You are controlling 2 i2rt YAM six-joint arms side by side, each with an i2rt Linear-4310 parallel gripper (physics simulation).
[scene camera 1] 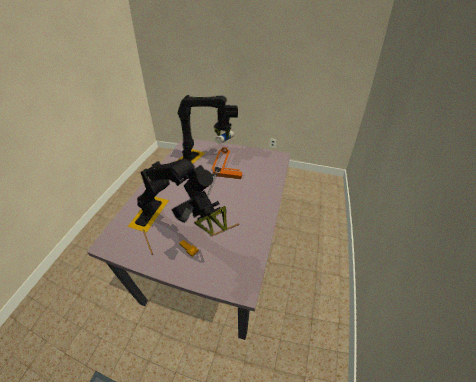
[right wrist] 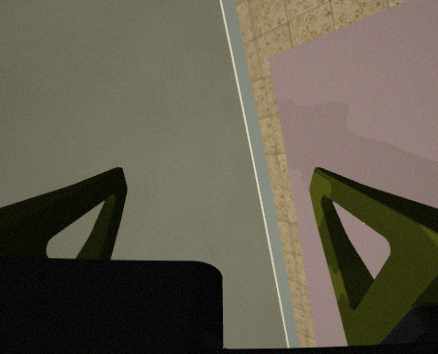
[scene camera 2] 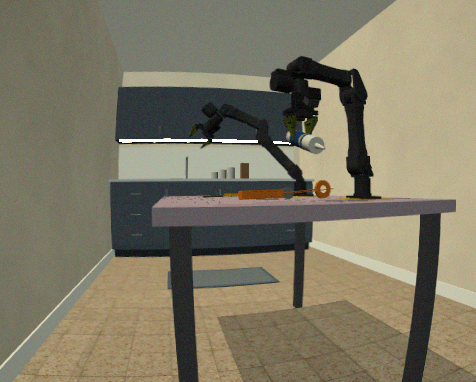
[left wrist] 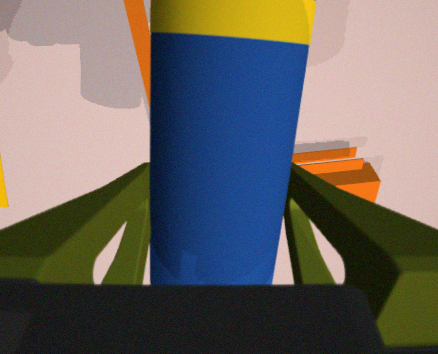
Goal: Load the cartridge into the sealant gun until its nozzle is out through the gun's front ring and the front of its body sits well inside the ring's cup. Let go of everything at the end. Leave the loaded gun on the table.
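Frame: origin at the left arm's base, x ahead, y up, z right, level; metres.
Seen in the pictures: left gripper, fingertip midpoint: (left wrist: 218, 176); right gripper, fingertip midpoint: (scene camera 1: 218, 232) (right wrist: 218, 178) (scene camera 2: 195, 142); left arm's base at its link origin: (scene camera 1: 188, 159) (scene camera 2: 362, 198); right arm's base at its link origin: (scene camera 1: 149, 212) (scene camera 2: 300, 195).
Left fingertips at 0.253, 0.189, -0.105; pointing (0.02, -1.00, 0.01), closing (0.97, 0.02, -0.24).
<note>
Pixels of each thing's top centre, then the offset from my left fingertips to it, as dx, dy, dz. "pt": a spot on its surface instead.
- front ring at a spot on its surface: (scene camera 2: 317, 189) (scene camera 1: 227, 150) pt -0.029, -0.154, -0.092
- small orange-yellow object at its top centre: (scene camera 1: 188, 246) +0.238, -0.174, +0.715
- thin brown stick at its top centre: (scene camera 1: 147, 241) +0.029, -0.182, +0.797
The cartridge (scene camera 1: 224, 136) (scene camera 2: 310, 143) (left wrist: 225, 125) is white with a blue and yellow band; its pointed nozzle faces camera and right in the scene camera 2 view. My left gripper (scene camera 1: 223, 133) (scene camera 2: 300, 134) (left wrist: 218, 176) is shut on its blue part and holds it in the air above the table, apart from the gun. The orange sealant gun lies on the table, with its handle (scene camera 1: 231, 174) (scene camera 2: 261, 194) and front ring (scene camera 1: 224, 148) (scene camera 2: 317, 189); parts of it show behind the cartridge in the left wrist view. My right gripper (scene camera 2: 196, 142) (right wrist: 218, 178) is open and empty, raised away from the gun.
A small orange-yellow object (scene camera 1: 189, 247) lies near the table's lower edge in the scene camera 1 view. A thin brown stick (scene camera 1: 148, 242) lies left of it, another (scene camera 1: 232, 227) beside the right gripper. Yellow outlines (scene camera 1: 132, 226) surround the arm bases.
</note>
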